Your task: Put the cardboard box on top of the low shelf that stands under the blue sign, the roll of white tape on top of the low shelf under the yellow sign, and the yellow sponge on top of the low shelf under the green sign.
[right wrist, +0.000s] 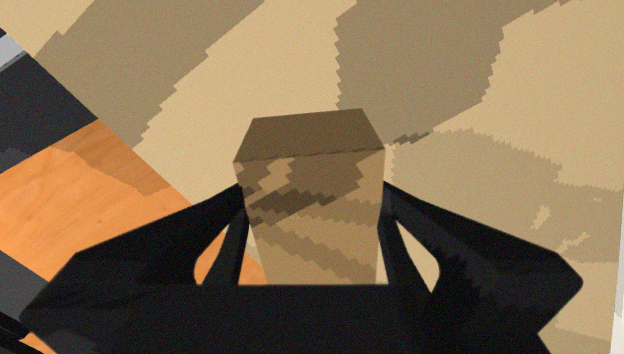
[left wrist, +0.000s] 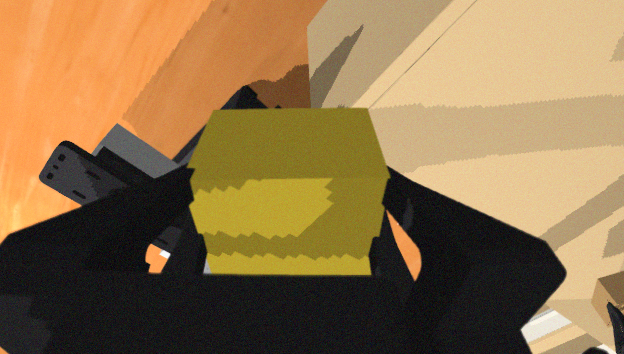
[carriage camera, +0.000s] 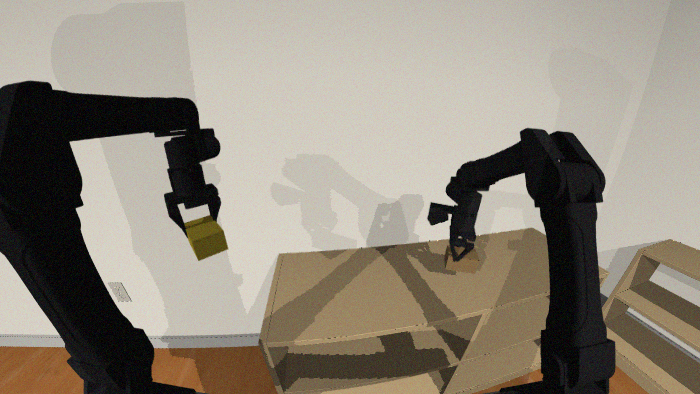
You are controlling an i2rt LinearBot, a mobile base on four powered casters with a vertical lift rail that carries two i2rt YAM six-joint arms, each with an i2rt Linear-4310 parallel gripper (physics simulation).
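Frame: origin at the left arm's base, x back, y right, z up, level; metres.
Where they show: left gripper, fingertip midpoint: (left wrist: 290, 167); right gripper, fingertip midpoint: (right wrist: 313, 190) (carriage camera: 455, 255).
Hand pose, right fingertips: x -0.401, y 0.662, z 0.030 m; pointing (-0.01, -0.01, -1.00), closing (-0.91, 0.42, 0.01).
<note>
After its pixels a point has its place.
My left gripper (carriage camera: 202, 225) @[x -0.275, y 0.000, z 0.181 m] (left wrist: 290, 167) @[x -0.275, y 0.000, z 0.181 m] is shut on the yellow sponge (carriage camera: 209, 241) @[x -0.218, y 0.060, z 0.197 m] (left wrist: 280, 145) @[x -0.285, y -0.014, z 0.192 m], a yellow block held in the air in front of the wall, to the left of the low shelf in the carriage view. My right gripper (carriage camera: 458, 254) @[x -0.401, y 0.662, z 0.030 m] (right wrist: 313, 190) @[x -0.401, y 0.662, z 0.030 m] is shut on the cardboard box (carriage camera: 469, 261) @[x -0.361, y 0.687, z 0.035 m] (right wrist: 320, 175) @[x -0.411, y 0.648, z 0.044 m], a small brown block. In the carriage view the box appears over the back right part of the top of a low wooden shelf (carriage camera: 340, 295) @[x -0.345, y 0.311, z -0.064 m] (right wrist: 265, 75) @[x -0.385, y 0.618, z -0.065 m]; whether it touches the top cannot be told. The white tape and the coloured signs do not show.
Another wooden shelf unit (carriage camera: 631, 296) @[x -0.427, y 1.781, z -0.330 m] stands at the right edge of the carriage view. A pale wall (carriage camera: 350, 100) @[x -0.629, y 0.338, z 0.470 m] rises behind the low shelf, with an outlet (carriage camera: 120, 292) @[x -0.456, y -0.711, z -0.273 m] at the lower left. Orange wooden floor (carriage camera: 35, 367) @[x -0.242, y -1.297, z -0.675 m] (left wrist: 75, 60) @[x 0.374, y -0.297, z -0.674 m] (right wrist: 100, 200) @[x 0.560, y 0.831, z -0.674 m] lies beside the low shelf.
</note>
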